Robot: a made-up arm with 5 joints.
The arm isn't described. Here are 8 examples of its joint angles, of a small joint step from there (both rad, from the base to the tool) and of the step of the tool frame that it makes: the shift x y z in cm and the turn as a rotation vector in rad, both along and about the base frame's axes.
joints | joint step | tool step
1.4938 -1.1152 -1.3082 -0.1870 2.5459 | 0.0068 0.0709 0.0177 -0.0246 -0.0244 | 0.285 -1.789 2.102 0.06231 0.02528 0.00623
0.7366 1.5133 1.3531 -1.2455 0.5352 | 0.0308 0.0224 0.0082 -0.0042 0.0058 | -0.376 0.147 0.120 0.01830 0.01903 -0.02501
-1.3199 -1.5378 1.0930 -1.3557 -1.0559 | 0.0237 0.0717 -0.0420 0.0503 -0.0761 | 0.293 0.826 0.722 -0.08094 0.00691 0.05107
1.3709 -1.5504 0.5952 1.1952 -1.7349 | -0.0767 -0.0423 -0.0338 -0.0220 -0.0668 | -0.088 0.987 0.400 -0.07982 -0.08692 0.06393
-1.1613 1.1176 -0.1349 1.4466 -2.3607 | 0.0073 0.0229 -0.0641 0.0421 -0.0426 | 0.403 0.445 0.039 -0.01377 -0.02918 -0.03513
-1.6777 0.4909 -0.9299 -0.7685 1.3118 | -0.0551 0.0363 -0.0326 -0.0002 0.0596 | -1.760 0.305 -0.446 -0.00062 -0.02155 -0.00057
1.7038 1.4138 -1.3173 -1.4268 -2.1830 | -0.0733 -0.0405 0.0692 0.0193 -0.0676 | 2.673 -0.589 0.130 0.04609 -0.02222 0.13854
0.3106 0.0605 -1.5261 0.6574 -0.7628 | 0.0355 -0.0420 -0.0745 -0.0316 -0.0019 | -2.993 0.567 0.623 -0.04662 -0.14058 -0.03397
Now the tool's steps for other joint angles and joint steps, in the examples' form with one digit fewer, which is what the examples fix.
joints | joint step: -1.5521 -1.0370 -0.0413 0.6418 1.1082 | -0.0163 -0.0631 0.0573 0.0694 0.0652
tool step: -0.07 -0.62 -0.95 -0.0642 -0.0593 -0.0094
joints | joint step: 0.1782 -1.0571 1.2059 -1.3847 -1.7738 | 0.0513 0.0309 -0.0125 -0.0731 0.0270
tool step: -0.11 -0.52 0.14 -0.0191 -0.0519 -0.0770
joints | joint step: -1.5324 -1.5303 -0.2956 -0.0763 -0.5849 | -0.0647 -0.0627 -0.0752 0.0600 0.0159
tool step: 1.12 -2.49 -1.84 0.0779 0.0053 0.0498
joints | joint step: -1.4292 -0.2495 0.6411 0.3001 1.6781 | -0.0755 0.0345 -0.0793 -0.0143 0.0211
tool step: -1.63 1.22 0.86 0.0571 -0.0227 0.0885
